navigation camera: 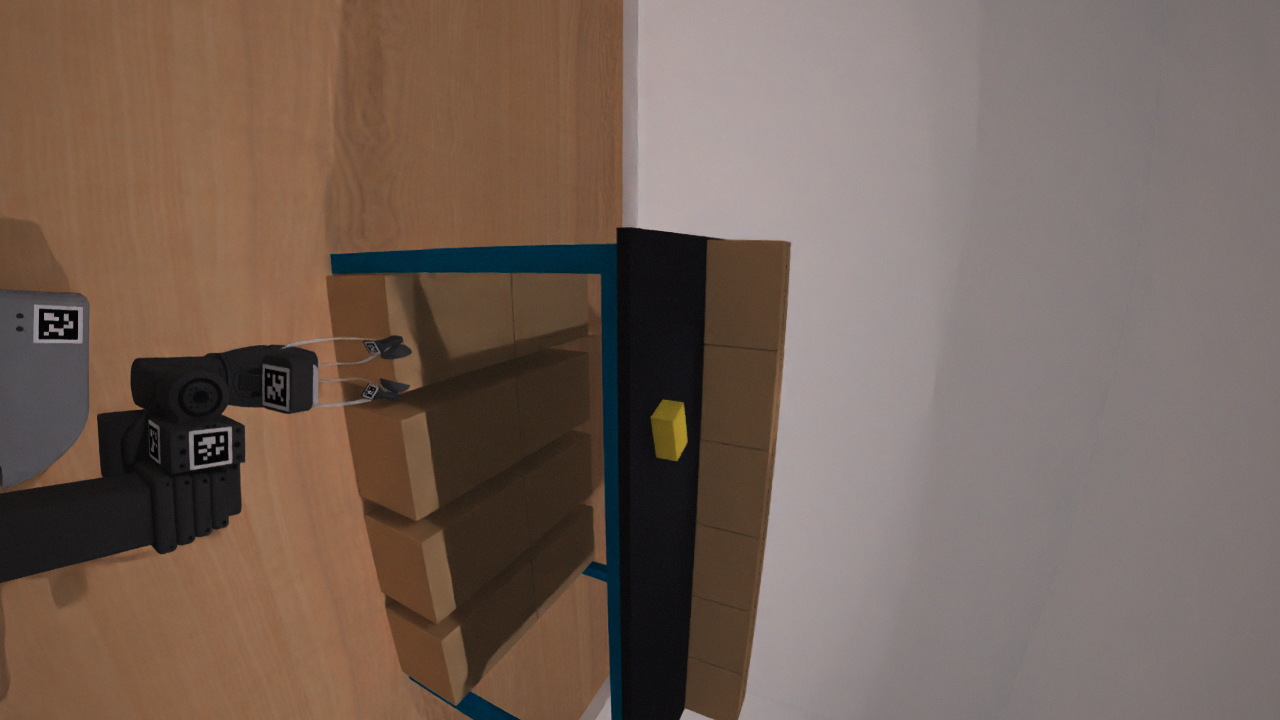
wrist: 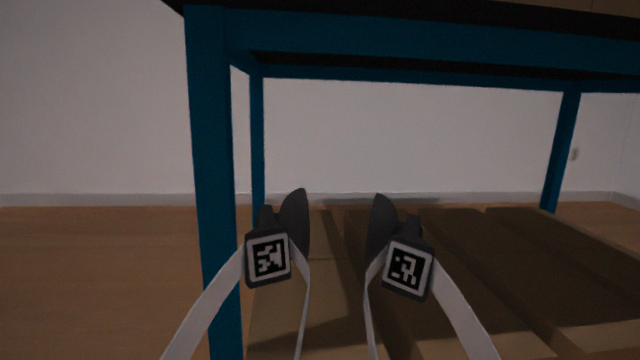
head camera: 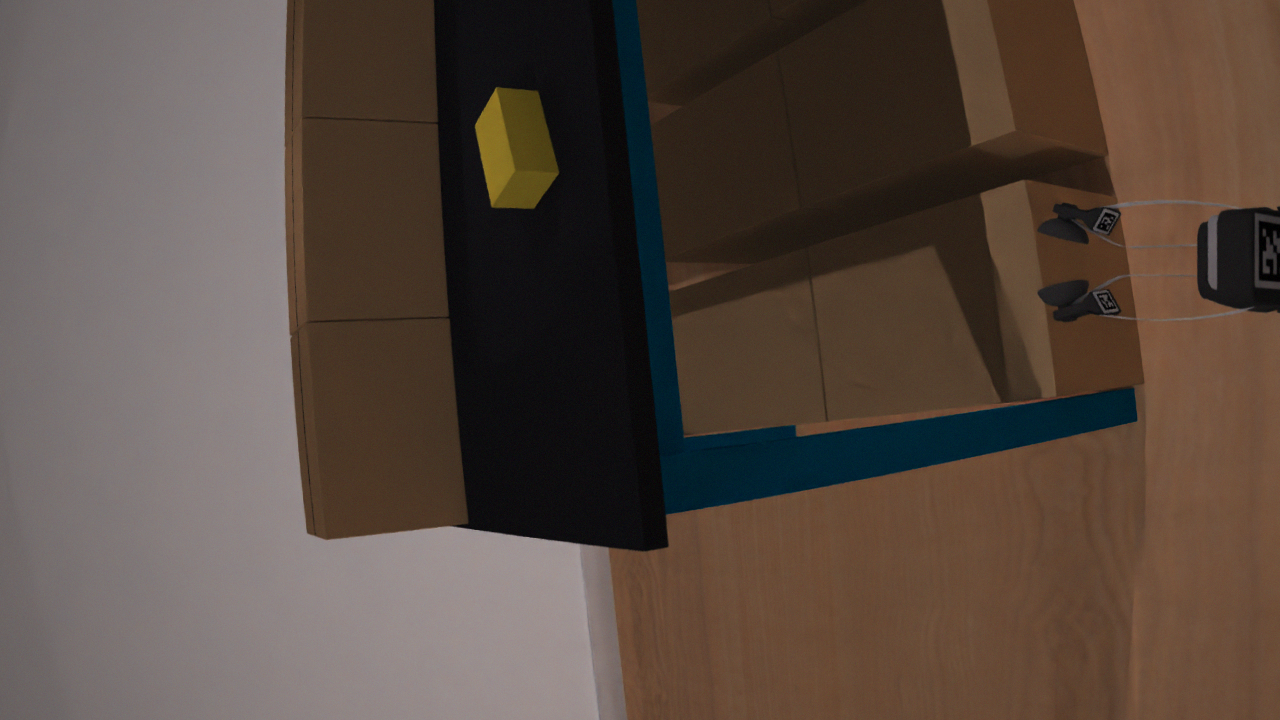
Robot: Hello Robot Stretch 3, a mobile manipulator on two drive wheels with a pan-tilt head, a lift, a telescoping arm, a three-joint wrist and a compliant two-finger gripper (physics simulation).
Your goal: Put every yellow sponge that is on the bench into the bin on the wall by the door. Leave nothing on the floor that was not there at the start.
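Frame: origin at the robot's base, x right, y ahead, z up, level; centimetres.
Where they show: gripper, fingertip midpoint: (navigation camera: 407, 367) (wrist: 337, 215) (head camera: 1042, 262).
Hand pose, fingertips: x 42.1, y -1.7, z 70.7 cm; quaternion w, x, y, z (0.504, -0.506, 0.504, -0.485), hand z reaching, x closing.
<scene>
Each offset is from my fingertips to the top centre of the thing. "*": to the spot under its first point. Level surfaces: height alone.
A yellow sponge {dx +42.8, dy -11.1, dz +25.2 cm} (head camera: 519, 143) (navigation camera: 668, 430) lies on the black top of the bench {dz +20.7 cm} (head camera: 546, 376) (navigation camera: 657, 555). The bench's blue frame {* dx +26.4, dy +19.0, dz -1.4 cm} (wrist: 212, 150) shows in the wrist view. My gripper (head camera: 1063, 262) (navigation camera: 400, 368) (wrist: 337, 215) is open, with no object between its fingertips. It is lower than the bench top and in front of the bench, near its end leg, and points toward the space under it. The bin on the wall does not show in these views.
A row of brown boxes (head camera: 384, 420) (navigation camera: 738, 394) stands along the back of the bench top. Long brown boxes {* dx +52.4, dy +7.6, dz -43.7 cm} (head camera: 904, 322) (navigation camera: 465, 331) lie on the floor under the bench. A pale wall (head camera: 161, 358) (navigation camera: 895, 358) (wrist: 400, 140) rises behind.
</scene>
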